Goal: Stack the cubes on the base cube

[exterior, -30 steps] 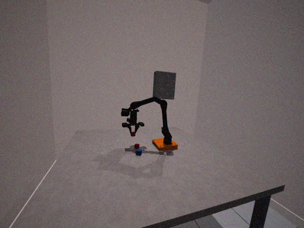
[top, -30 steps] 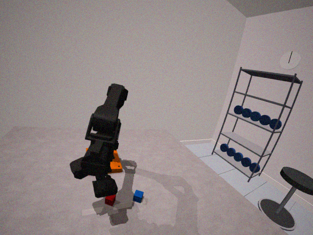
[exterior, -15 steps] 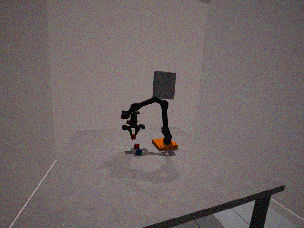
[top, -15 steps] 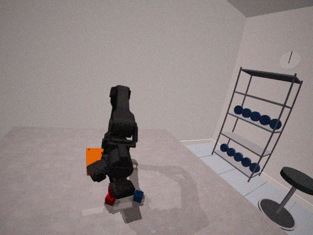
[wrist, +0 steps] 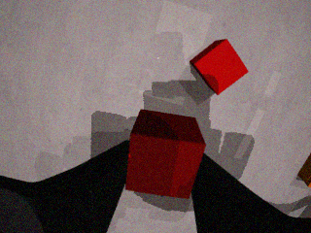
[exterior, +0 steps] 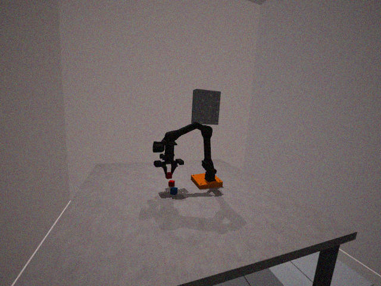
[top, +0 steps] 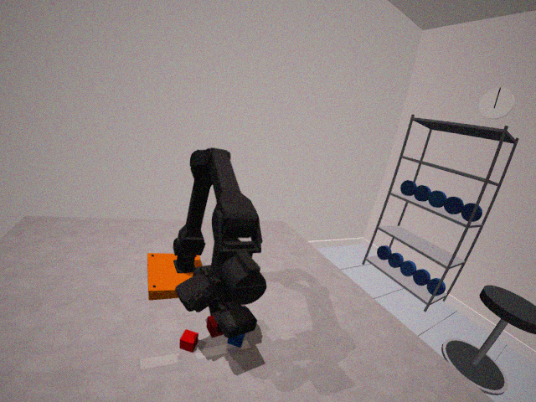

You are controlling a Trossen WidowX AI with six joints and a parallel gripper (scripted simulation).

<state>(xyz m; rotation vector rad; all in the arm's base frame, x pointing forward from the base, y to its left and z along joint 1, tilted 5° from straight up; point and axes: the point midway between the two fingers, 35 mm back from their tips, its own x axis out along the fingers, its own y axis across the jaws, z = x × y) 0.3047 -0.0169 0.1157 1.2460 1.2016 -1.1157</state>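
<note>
Now: gripper tip 80 mm above the blue cube, 70 mm to the right of it and 20 mm past it.
</note>
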